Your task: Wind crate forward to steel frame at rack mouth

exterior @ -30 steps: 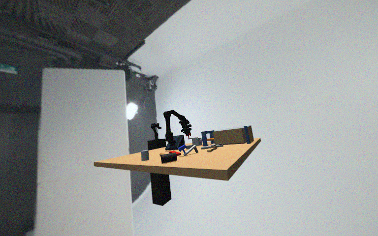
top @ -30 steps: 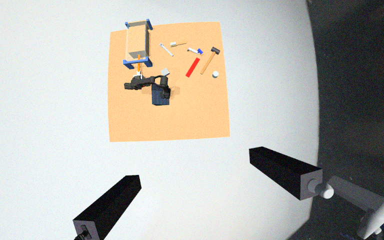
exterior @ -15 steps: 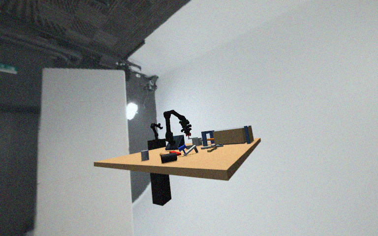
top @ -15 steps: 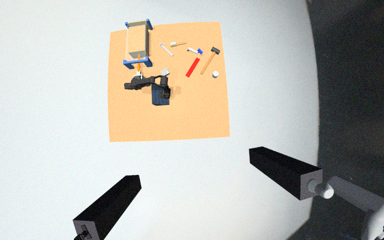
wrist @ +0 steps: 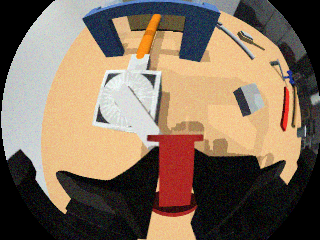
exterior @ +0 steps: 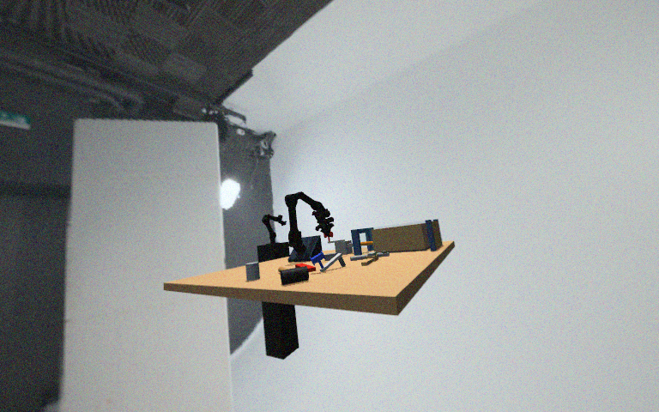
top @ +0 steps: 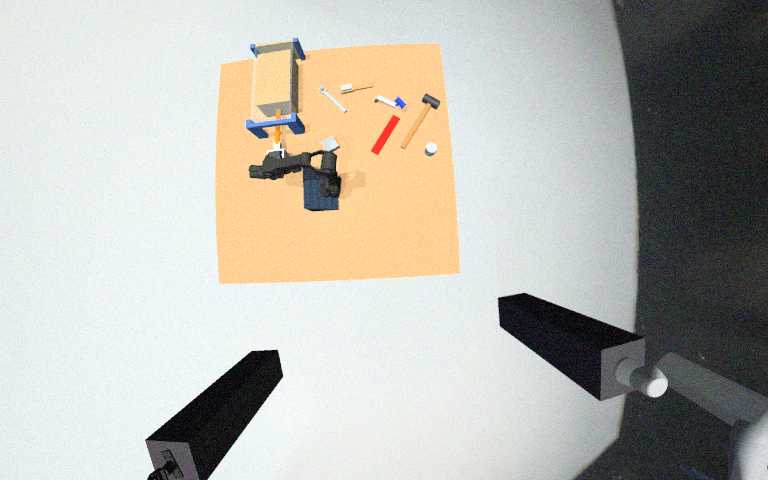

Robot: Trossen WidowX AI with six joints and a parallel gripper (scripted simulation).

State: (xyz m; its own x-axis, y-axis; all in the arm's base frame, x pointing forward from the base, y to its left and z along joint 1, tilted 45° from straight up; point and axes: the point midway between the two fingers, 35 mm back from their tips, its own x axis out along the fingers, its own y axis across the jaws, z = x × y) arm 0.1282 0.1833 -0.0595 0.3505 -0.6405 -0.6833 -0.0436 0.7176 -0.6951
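The winch handle lies 1 cm ahead of my gripper tip, 2 cm to the left of it and 3 cm below it. The rest, counted from my gripper tip: winch: 5 cm ahead, 6 cm to the left, 10 cm below; then red knob: 1 cm behind; then blue steel frame: 22 cm ahead, 5 cm to the left, 3 cm below.
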